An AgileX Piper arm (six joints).
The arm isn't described. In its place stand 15 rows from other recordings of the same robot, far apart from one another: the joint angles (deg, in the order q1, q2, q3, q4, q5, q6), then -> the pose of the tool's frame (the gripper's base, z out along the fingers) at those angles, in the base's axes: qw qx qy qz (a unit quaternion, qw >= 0); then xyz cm.
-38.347, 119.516, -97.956, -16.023, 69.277, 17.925 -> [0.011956 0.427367 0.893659 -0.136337 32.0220 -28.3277 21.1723]
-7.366, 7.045, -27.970, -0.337, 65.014, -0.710 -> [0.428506 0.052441 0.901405 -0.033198 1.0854 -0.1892 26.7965]
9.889, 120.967, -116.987, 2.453, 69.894, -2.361 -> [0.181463 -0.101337 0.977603 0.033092 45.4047 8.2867 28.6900]
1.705, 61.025, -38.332, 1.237, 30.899, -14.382 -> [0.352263 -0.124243 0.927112 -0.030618 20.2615 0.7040 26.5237]
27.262, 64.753, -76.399, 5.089, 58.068, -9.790 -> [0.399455 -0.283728 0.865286 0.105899 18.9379 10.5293 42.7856]
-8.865, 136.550, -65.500, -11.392, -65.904, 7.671 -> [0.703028 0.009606 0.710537 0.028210 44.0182 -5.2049 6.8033]
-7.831, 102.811, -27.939, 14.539, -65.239, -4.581 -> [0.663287 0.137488 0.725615 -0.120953 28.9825 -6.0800 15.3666]
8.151, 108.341, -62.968, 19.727, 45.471, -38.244 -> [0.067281 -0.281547 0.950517 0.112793 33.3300 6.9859 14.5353]
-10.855, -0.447, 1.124, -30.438, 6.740, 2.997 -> [0.652289 -0.081656 0.711607 -0.247923 5.4466 -1.5953 19.7844]
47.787, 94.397, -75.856, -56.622, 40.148, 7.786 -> [0.430778 -0.520296 0.700878 -0.229110 28.4312 24.0487 31.6584]
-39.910, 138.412, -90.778, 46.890, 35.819, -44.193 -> [0.245407 0.263252 0.923273 0.134314 38.2267 -26.9052 5.1136]
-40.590, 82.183, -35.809, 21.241, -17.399, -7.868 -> [0.508650 0.402484 0.740828 -0.174516 20.9600 -19.2568 22.0407]
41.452, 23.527, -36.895, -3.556, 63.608, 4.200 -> [0.362741 -0.297252 0.875143 0.119096 4.1996 3.0346 30.6531]
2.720, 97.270, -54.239, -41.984, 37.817, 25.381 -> [0.172922 -0.066814 0.958328 -0.217352 31.7570 -2.2278 18.4104]
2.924, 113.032, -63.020, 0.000, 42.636, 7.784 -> [0.020403 0.042390 0.998891 0.001912 34.2117 1.7475 11.5044]
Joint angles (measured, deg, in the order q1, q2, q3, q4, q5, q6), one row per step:
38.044, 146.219, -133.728, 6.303, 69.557, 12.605
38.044, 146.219, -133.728, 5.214, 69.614, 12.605
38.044, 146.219, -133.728, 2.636, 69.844, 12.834
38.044, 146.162, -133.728, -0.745, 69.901, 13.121
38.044, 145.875, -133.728, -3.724, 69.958, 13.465
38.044, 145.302, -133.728, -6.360, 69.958, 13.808
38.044, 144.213, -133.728, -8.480, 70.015, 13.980
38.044, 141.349, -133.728, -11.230, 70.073, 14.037
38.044, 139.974, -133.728, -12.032, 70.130, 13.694
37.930, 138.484, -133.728, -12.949, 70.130, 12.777
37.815, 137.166, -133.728, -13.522, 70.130, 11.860
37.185, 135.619, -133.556, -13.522, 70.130, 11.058
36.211, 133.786, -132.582, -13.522, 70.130, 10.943
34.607, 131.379, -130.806, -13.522, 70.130, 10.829
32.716, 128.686, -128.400, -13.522, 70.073, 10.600
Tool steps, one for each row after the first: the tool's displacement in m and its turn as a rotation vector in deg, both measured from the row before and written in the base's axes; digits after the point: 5 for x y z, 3 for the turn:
0.00091, -0.00134, -0.00018, -0.885, -0.620, 0.148
0.00205, -0.00325, -0.00034, -2.122, -1.350, 0.129
0.00301, -0.00405, 0.00042, -2.593, -2.024, 0.160
0.00258, -0.00362, 0.00279, -2.118, -1.965, 0.041
0.00220, -0.00325, 0.00562, -1.629, -2.038, -0.018
0.00131, -0.00296, 0.01039, -0.979, -2.104, 0.050
0.00018, -0.00500, 0.02691, -0.414, -3.899, 0.131
-0.00081, -0.00213, 0.01275, 0.058, -1.547, 0.335
-0.00043, -0.00335, 0.01382, -0.160, -1.779, 0.739
-0.00077, -0.00297, 0.01211, -0.021, -1.436, 0.711
0.00065, -0.00664, 0.01305, 0.491, -1.134, 0.092
0.00100, -0.01008, 0.01150, 0.462, -0.695, -0.871
0.00187, -0.01601, 0.01236, 0.314, -0.521, -1.503
0.00128, -0.01884, 0.01139, 0.082, -0.296, -1.675

